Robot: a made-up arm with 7 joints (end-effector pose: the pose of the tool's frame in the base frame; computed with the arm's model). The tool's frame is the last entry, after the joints. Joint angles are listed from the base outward.
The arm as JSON. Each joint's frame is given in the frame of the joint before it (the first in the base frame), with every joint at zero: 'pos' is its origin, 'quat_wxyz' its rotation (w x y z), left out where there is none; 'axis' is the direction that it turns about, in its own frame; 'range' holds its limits. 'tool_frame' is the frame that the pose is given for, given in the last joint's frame.
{
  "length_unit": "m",
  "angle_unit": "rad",
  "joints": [
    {
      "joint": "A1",
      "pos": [
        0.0,
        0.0,
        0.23
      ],
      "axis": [
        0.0,
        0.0,
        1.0
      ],
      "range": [
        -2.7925,
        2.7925
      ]
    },
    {
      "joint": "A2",
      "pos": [
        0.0,
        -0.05,
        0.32
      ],
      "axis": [
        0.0,
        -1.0,
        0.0
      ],
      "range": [
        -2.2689,
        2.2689
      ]
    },
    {
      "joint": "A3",
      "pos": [
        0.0,
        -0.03,
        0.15
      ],
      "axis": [
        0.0,
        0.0,
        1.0
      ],
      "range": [
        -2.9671,
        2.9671
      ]
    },
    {
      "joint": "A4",
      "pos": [
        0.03,
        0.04,
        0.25
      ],
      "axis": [
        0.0,
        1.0,
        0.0
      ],
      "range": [
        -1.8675,
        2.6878
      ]
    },
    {
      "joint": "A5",
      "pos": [
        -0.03,
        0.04,
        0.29
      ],
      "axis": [
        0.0,
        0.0,
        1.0
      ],
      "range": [
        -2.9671,
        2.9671
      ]
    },
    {
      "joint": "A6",
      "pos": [
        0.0,
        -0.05,
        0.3
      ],
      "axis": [
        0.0,
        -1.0,
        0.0
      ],
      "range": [
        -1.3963,
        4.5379
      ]
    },
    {
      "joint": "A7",
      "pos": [
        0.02,
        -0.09,
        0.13
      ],
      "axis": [
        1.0,
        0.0,
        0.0
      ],
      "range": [
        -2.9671,
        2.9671
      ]
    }
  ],
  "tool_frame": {
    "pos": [
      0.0,
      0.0,
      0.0
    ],
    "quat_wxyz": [
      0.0,
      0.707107,
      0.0,
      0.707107
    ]
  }
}
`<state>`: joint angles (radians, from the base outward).
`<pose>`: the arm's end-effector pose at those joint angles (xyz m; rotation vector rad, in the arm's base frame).
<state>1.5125 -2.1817 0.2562 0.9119 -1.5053 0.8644 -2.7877</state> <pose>-0.1576 0.5603 -0.3394 -2.8599 0.9424 -0.7603</pose>
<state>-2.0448 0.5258 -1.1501 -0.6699 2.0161 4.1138 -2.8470</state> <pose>0.3500 0.1793 1.3200 -1.8383 -1.2198 0.7256</pose>
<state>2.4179 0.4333 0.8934 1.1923 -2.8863 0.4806 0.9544</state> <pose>-0.3504 -0.4850 1.2795 -0.1087 0.1969 -1.8924</pose>
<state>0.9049 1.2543 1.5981 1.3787 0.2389 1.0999 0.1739</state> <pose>-0.8173 -0.0896 0.8048 -0.0016 -1.9655 -1.2252</pose>
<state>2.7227 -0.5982 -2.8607 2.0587 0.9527 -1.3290 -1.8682</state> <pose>0.4715 0.1364 0.7774 -0.7083 -1.6864 0.0697</pose>
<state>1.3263 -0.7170 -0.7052 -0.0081 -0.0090 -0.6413 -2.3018</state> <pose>0.3544 0.6657 1.3485 0.0144 2.5819 -0.0792</pose>
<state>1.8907 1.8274 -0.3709 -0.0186 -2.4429 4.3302 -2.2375</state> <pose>0.1796 -0.8416 0.1888 -0.6896 -0.6557 -0.5524</pose>
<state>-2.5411 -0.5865 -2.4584 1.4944 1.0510 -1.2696 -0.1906</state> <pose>-0.1711 0.5928 1.0280 1.3498 2.4621 -1.2267</pose>
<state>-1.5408 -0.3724 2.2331 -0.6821 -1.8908 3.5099 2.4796</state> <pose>-0.4388 -0.4042 1.0951 0.0266 -1.7236 -2.2192</pose>
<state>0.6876 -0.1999 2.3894 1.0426 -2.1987 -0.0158 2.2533</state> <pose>-0.3845 -0.0493 1.5324 -1.2335 0.1897 -0.5500</pose>
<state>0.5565 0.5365 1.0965 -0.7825 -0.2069 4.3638 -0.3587</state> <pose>-0.1968 -0.5775 1.2137 -1.5507 -2.2959 -1.1227</pose>
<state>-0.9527 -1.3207 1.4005 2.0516 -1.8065 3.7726 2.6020</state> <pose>0.5671 -0.0135 0.5983 0.0171 -0.5128 0.6742</pose>
